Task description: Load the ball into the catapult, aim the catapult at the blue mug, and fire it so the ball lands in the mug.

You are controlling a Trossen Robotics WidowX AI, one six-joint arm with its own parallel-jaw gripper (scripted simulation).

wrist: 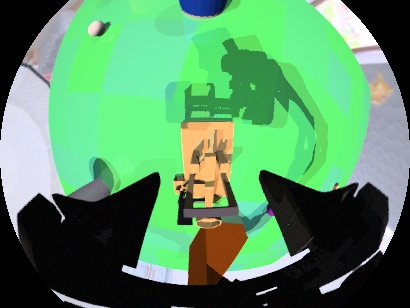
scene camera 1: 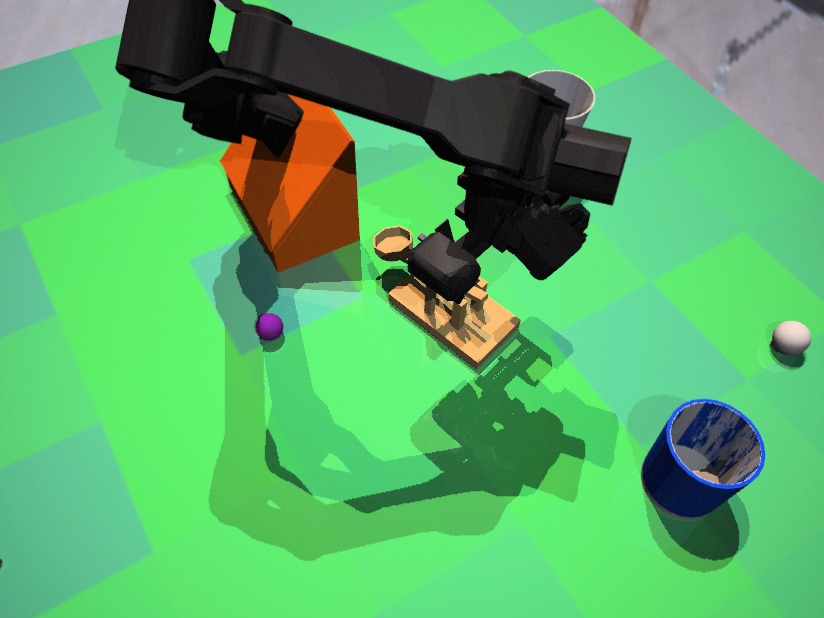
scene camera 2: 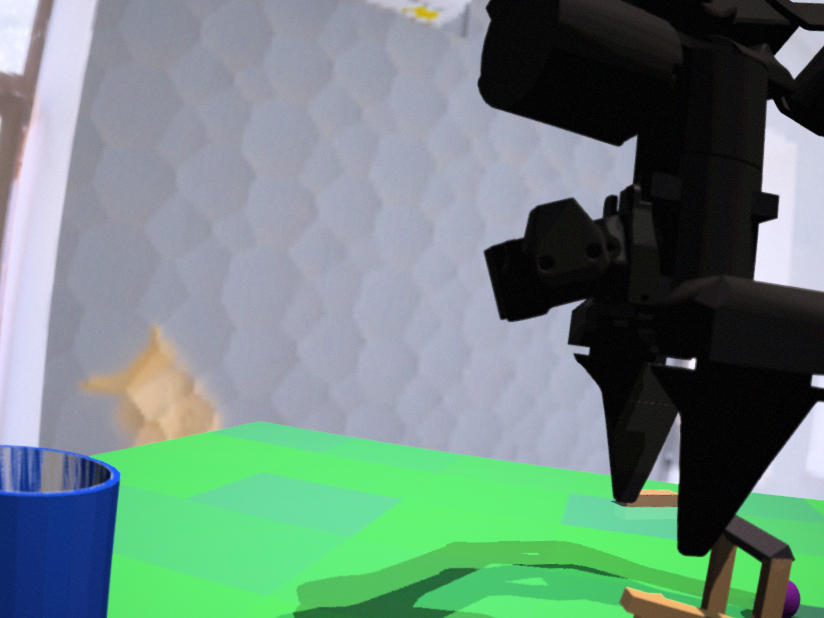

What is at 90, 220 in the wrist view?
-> The gripper.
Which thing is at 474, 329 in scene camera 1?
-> A wooden catapult.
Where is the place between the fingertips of the gripper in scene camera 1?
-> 484, 275
